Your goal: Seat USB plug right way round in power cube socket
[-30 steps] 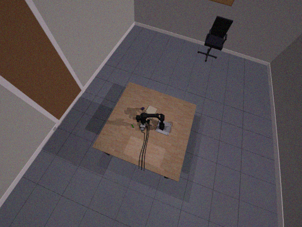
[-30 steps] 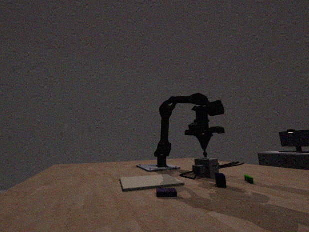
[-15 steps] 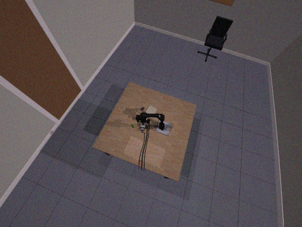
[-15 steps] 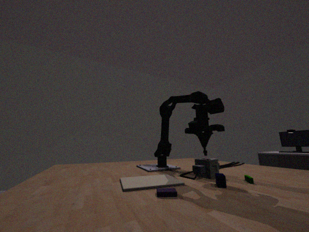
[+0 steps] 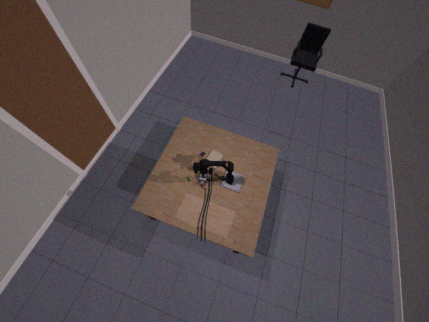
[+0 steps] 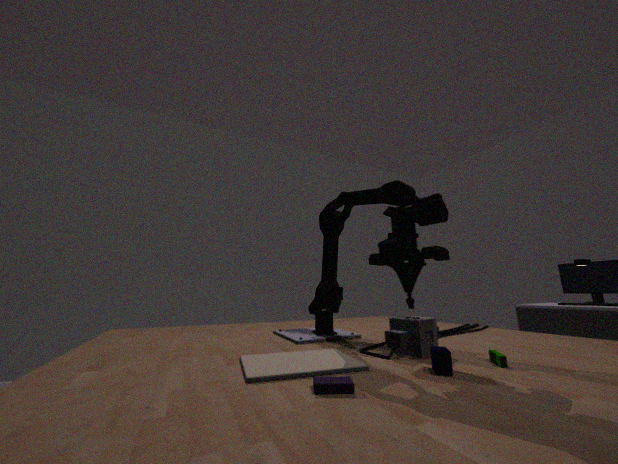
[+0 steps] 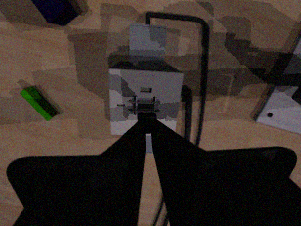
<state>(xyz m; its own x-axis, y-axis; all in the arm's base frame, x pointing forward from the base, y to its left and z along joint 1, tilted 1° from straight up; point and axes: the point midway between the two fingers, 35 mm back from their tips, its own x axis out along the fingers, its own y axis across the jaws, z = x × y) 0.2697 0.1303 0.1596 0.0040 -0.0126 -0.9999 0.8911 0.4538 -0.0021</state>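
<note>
Now: the dark USB plug 20 mm below my gripper tip. The rest, counted from my gripper tip: dark blue block 140 mm ahead, 120 mm below, 50 mm to the right; then green block 130 mm below, 130 mm ahead, 100 mm to the left; then USB socket 70 mm below, 10 mm to the left.
</note>
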